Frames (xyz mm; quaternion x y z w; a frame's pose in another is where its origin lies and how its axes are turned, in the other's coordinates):
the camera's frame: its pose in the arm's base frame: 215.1 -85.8 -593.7 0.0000 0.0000 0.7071 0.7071
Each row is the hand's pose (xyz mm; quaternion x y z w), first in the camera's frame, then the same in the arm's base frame.
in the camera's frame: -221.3 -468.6 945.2 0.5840 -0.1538 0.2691 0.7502
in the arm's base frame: 683.7 -307.1 351.5 0.5217 0.3042 0.7208 0.3402
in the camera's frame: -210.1 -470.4 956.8 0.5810 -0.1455 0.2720 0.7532
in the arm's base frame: 685.5 -295.9 363.1 0.5137 0.3079 0.7249 0.3403
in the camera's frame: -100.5 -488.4 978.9 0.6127 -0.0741 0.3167 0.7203
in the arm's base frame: 703.5 -186.3 385.2 0.4856 0.3808 0.7333 0.2854
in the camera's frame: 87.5 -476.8 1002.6 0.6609 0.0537 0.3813 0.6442
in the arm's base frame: 691.9 1.7 408.9 0.4293 0.5053 0.7251 0.1859
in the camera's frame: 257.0 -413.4 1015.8 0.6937 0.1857 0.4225 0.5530
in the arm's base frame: 628.5 171.2 422.1 0.3592 0.6218 0.6898 0.0923
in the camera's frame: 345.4 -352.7 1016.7 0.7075 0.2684 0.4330 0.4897
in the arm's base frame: 567.8 259.6 423.0 0.3105 0.6901 0.6525 0.0401
